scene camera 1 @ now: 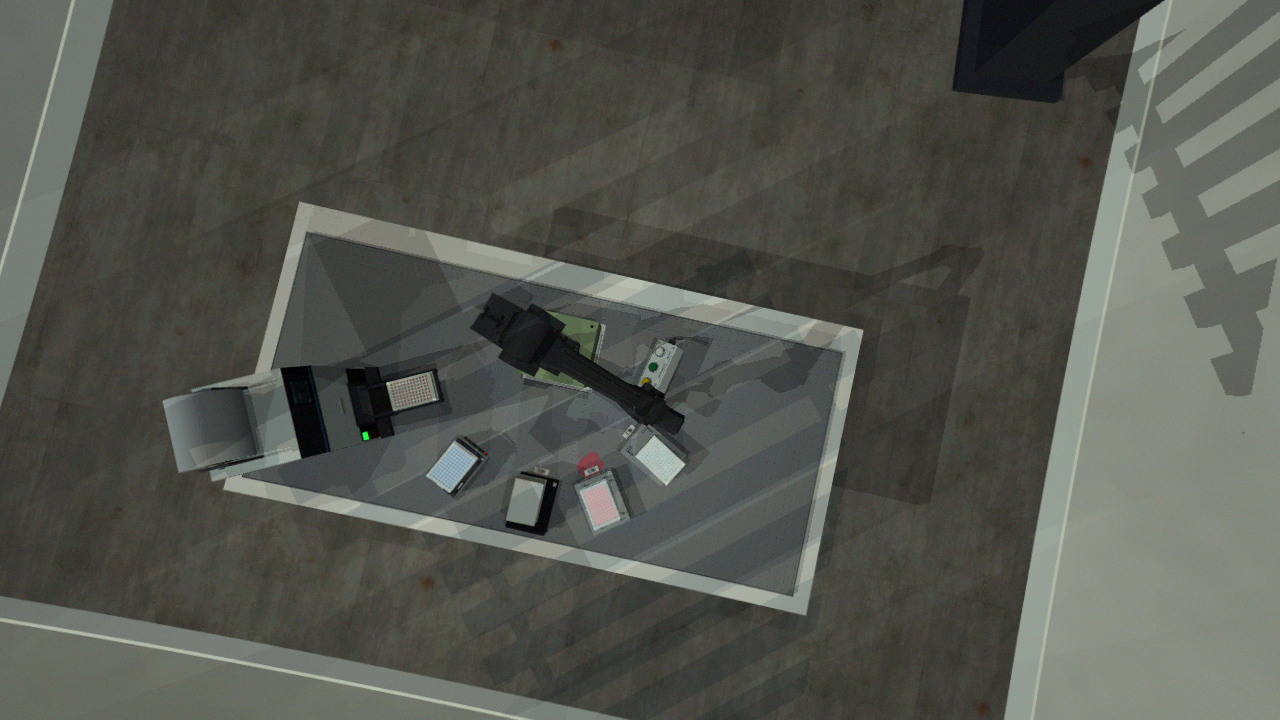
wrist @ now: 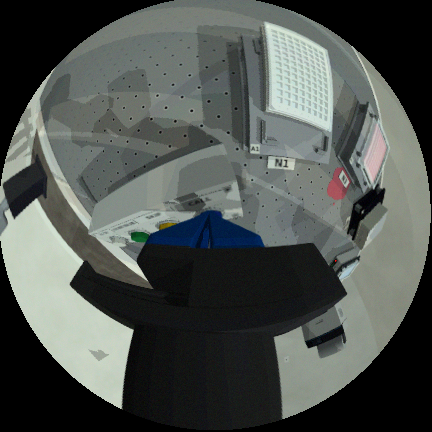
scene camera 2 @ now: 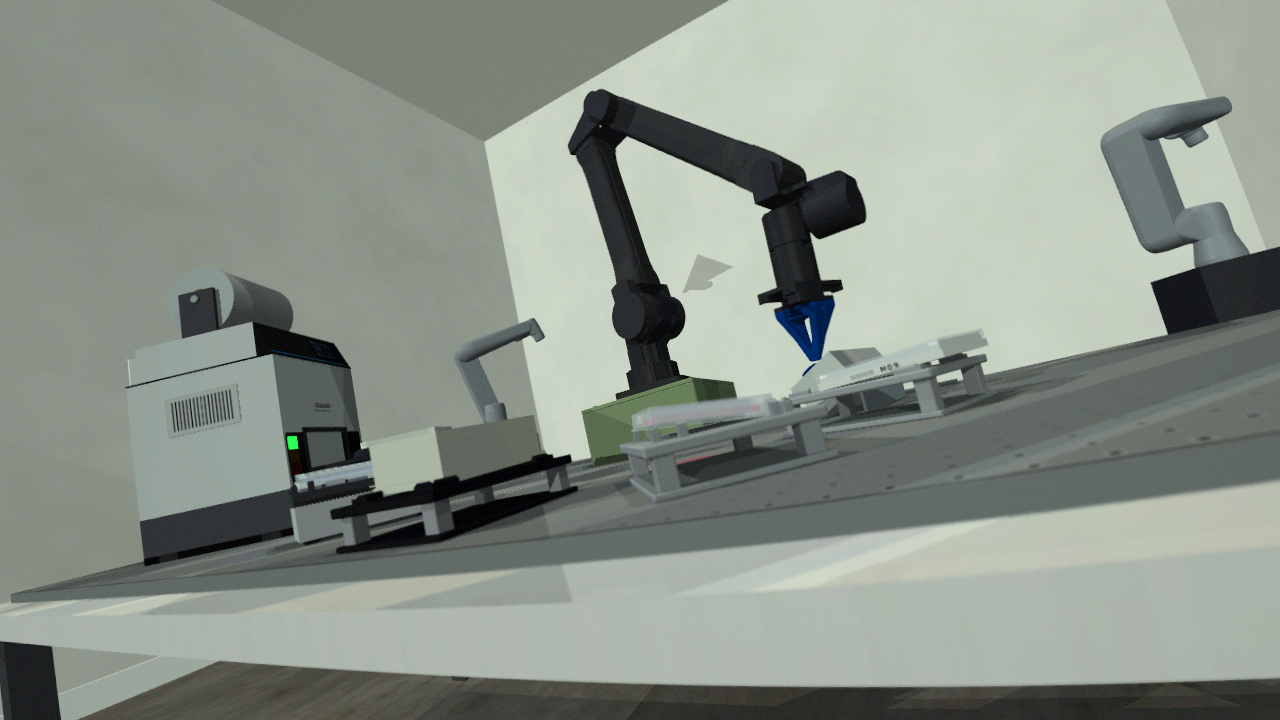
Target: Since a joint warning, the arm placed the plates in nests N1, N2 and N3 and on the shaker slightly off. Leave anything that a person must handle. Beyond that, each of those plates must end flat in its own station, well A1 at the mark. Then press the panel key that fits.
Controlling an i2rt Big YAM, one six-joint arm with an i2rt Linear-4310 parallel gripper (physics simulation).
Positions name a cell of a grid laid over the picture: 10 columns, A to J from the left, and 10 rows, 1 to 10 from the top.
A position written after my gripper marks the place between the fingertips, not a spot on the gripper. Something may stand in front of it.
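I can see a pale blue well plate (scene camera 1: D7), and scene camera 2 shows me the pale blue well plate (scene camera 2: C7) too. There is also a button box (scene camera 2: G6), and the wrist view gives me the button box (wrist: E5) as well. My gripper (scene camera 2: G6) is shut and holds nothing, and I find my gripper (wrist: E6) in the wrist view too.
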